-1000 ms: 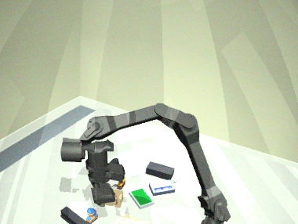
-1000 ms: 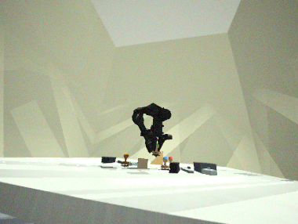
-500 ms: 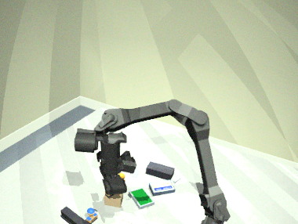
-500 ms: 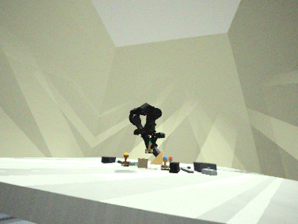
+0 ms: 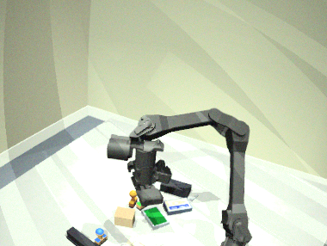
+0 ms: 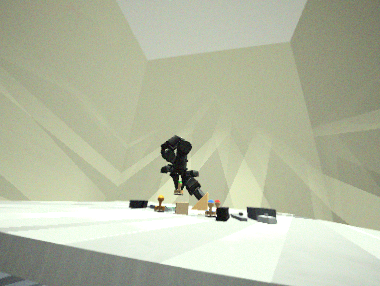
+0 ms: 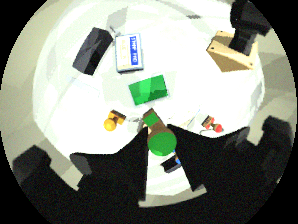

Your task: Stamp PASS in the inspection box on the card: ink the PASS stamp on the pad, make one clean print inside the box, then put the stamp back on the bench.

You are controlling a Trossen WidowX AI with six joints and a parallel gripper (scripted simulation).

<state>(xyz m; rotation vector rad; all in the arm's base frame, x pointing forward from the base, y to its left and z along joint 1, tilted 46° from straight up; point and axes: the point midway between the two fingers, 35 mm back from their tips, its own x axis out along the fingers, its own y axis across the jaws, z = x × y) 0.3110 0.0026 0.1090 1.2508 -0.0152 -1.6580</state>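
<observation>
The green ink pad is 30 mm behind my gripper tip, 30 mm to the right of it and 90 mm below it. Also, from my gripper tip: orange-knobbed stamp: 70 mm ahead, 60 mm to the right, 80 mm below; then green-knob stamp: right at my gripper tip; then tan box: 50 mm ahead, 30 mm to the left, 70 mm below.
</observation>
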